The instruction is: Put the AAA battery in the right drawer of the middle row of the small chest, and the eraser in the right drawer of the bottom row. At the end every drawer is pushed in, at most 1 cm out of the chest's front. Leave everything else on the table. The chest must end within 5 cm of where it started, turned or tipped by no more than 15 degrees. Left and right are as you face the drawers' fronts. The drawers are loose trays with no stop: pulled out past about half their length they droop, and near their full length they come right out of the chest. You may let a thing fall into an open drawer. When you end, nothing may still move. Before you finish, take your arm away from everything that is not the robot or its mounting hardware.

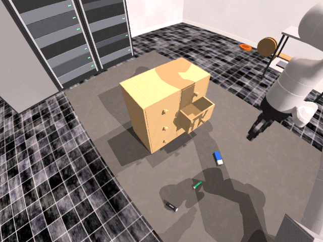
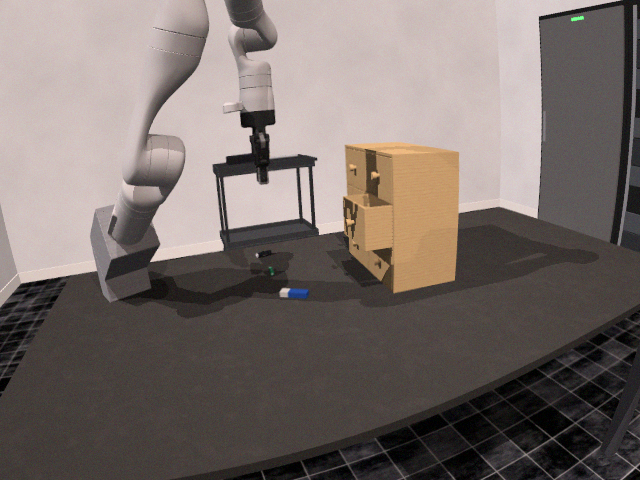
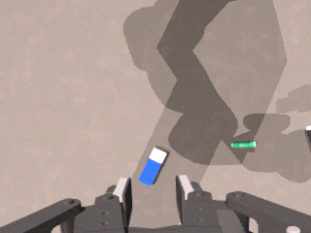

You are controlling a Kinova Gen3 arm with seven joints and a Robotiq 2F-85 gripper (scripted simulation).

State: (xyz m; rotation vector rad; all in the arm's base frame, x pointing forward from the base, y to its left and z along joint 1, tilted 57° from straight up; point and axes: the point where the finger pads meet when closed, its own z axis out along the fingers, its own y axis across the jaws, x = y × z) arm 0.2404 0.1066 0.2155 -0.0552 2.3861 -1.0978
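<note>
My gripper is now 29 cm above the green AAA battery, 16 cm to the right of it and 5 cm short of it. Also, from my hand: dark AAA battery 30 cm to the left, 28 cm below, 7 cm ahead; white eraser 29 cm below, 4 cm ahead, 1 cm to the right.
</note>
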